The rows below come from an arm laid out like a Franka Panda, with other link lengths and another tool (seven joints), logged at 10 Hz.
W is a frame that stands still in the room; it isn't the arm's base.
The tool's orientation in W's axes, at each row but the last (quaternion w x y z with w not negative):
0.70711, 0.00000, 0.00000, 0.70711
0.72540, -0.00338, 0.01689, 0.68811
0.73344, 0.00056, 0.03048, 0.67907
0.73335, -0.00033, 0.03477, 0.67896
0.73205, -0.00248, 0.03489, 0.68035
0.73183, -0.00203, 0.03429, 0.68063
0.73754, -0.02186, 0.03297, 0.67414
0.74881, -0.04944, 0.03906, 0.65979
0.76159, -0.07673, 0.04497, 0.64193
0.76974, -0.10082, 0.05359, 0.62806
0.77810, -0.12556, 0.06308, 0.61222
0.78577, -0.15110, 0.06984, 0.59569
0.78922, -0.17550, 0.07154, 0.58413
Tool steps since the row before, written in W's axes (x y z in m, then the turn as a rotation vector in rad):
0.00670, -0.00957, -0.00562, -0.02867, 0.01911, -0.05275
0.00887, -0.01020, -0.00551, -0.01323, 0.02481, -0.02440
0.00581, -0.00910, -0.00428, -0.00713, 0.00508, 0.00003
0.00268, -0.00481, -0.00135, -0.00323, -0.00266, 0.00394
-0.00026, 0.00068, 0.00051, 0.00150, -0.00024, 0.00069
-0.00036, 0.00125, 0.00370, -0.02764, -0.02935, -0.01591
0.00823, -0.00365, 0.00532, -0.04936, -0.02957, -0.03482
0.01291, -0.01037, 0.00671, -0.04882, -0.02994, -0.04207
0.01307, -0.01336, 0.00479, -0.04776, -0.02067, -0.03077
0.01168, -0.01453, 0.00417, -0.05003, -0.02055, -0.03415
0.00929, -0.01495, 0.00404, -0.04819, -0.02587, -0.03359
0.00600, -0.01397, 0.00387, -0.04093, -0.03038, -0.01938
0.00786, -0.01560, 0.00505, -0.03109, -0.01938, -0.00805
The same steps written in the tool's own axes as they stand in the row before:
-0.00957, -0.00670, -0.00562, 0.01911, 0.02867, -0.05275
-0.00956, -0.00950, -0.00562, 0.02478, 0.01408, -0.02395
-0.00844, -0.00668, -0.00438, 0.00452, 0.00750, -0.00009
-0.00452, -0.00311, -0.00144, -0.00310, 0.00319, 0.00364
0.00063, 0.00033, 0.00053, -0.00017, -0.00148, 0.00075
0.00102, 0.00061, 0.00374, -0.03036, 0.02469, -0.01864
-0.00331, -0.00846, 0.00518, -0.03103, 0.04607, -0.03792
-0.00941, -0.01425, 0.00527, -0.03043, 0.04565, -0.04517
-0.01153, -0.01535, 0.00199, -0.02313, 0.04546, -0.03246
-0.01237, -0.01456, 0.00031, -0.02278, 0.04800, -0.03562
-0.01277, -0.01275, -0.00071, -0.02746, 0.04498, -0.03664
-0.01222, -0.00976, -0.00125, -0.03367, 0.03474, -0.02517
-0.01318, -0.01241, -0.00166, -0.02438, 0.02604, -0.01160

